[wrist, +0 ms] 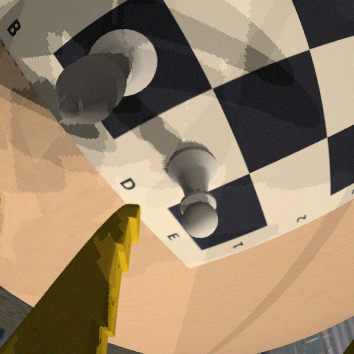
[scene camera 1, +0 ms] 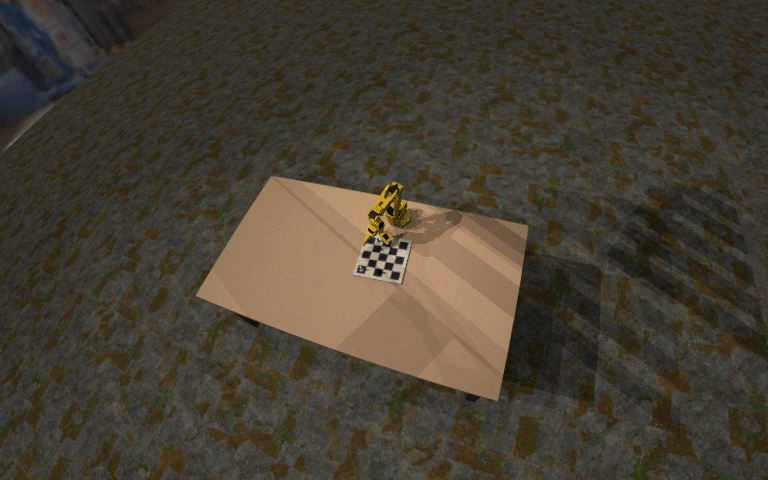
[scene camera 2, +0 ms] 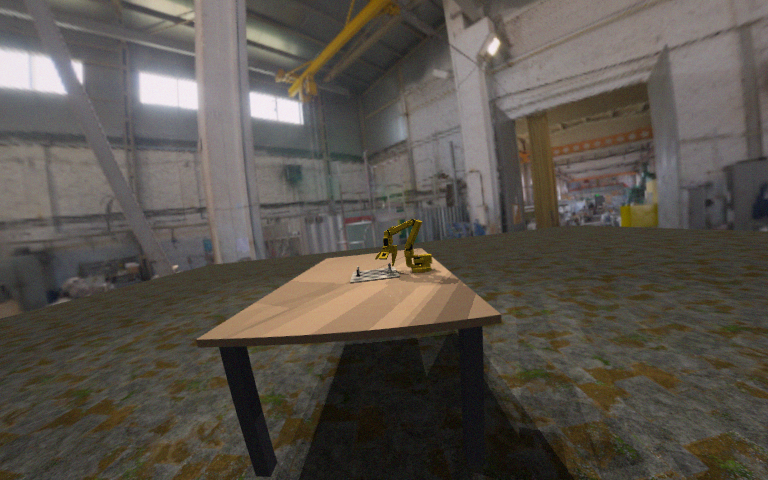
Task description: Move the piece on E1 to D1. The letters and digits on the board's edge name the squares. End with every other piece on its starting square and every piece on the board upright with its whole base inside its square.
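Places are measured from the arm's base along level axes (x back, y right, z up), in millimetres.
Pixels of known places: end effector, tool point: (wrist: 138,218) (scene camera 1: 379,235) (scene camera 2: 392,265); arm's base, origin of the base link: (scene camera 1: 398,221) (scene camera 2: 417,270).
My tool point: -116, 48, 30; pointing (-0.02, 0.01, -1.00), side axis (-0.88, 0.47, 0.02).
Note:
Ahead of a thing's pixels: the offset from my tool point to its top centre, as dx, dy, dz. Level surfaces: height alone.
A pale pawn @(-17, +6, +7) (wrist: 192,172) stands upright in the wrist view on the light square D1, its base close to the line with dark E1 and seemingly inside D1. No base shows on E1. A taller pale piece @(-12, -40, +20) (wrist: 125,62) stands on dark C1, its top in shadow. A dark piece (scene camera 1: 361,268) (scene camera 2: 357,271) stands on the corner square that appears to be E5. The checkered board @(-90, -44, -24) (scene camera 1: 369,276) (wrist: 155,215) lies in front of the arm. My gripper (scene camera 1: 376,242) (scene camera 2: 386,260) is open over the board's near edge. One notched jaw (wrist: 95,280) shows left of the pawn, not touching it.
The wooden table @(dz -30) (scene camera 1: 294,254) (scene camera 2: 339,311) carries the board and the yellow arm (scene camera 1: 390,198) (scene camera 2: 410,237). The arm's base stands close to the row-1 side of the board. The taller piece on C1 is beside the pawn. Shadows cross the board and table.

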